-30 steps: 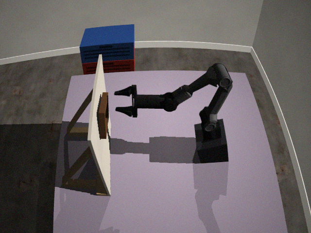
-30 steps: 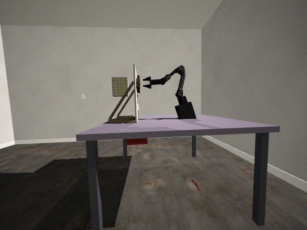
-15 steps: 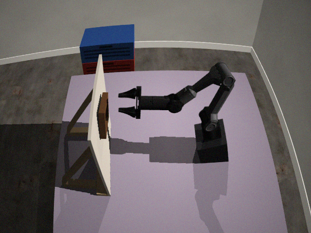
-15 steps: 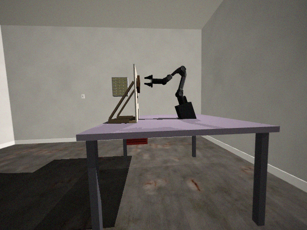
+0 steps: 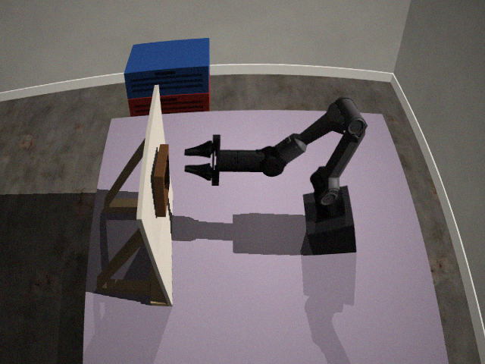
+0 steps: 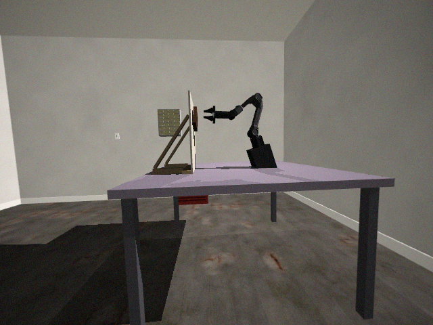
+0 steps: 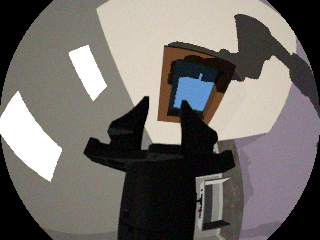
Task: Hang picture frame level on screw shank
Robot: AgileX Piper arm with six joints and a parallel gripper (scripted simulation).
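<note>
Right now my hand is 80 mm short of the brown picture frame, 40 mm above it and 20 mm to the right of it. The rest, counted from my hand: cream board (170 mm below, 100 mm ahead, 10 mm to the left).
</note>
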